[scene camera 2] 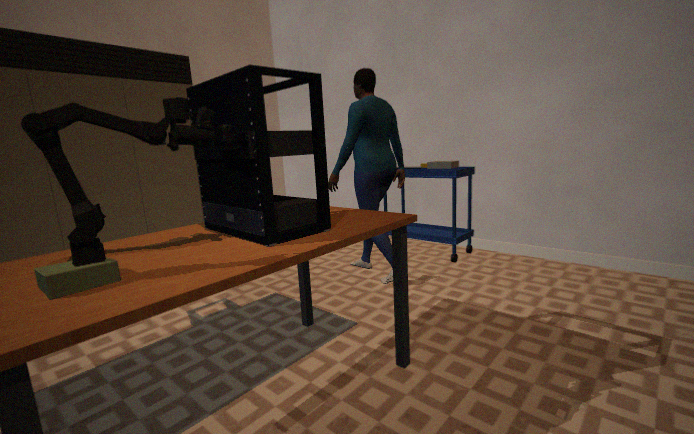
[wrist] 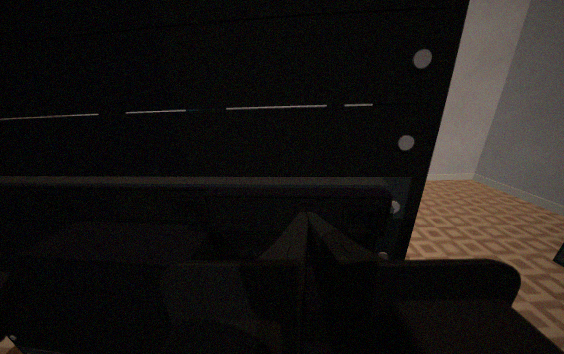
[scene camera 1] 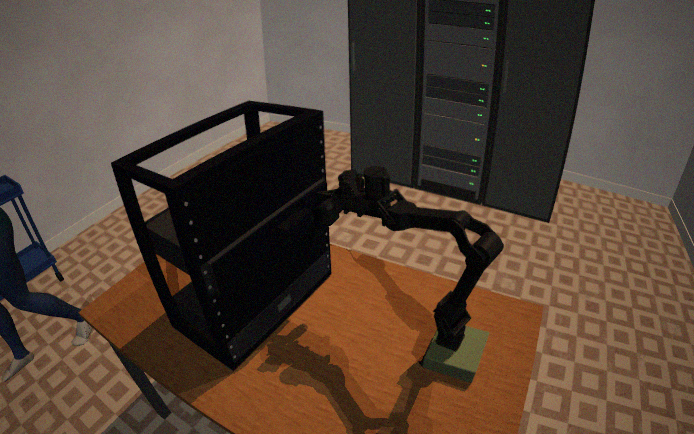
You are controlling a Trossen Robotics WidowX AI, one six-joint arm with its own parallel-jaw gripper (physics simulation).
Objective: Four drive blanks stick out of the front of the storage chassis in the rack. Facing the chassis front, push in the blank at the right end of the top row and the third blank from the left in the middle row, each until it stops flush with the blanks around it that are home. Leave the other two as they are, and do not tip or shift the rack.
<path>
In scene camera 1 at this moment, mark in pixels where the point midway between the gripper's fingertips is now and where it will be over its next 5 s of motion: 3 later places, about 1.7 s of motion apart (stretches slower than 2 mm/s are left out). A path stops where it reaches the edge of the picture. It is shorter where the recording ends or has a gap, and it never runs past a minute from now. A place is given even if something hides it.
My gripper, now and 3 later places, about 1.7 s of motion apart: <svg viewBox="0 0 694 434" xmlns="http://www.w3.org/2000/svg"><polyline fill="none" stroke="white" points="317,193 325,210 330,210 310,225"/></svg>
</path>
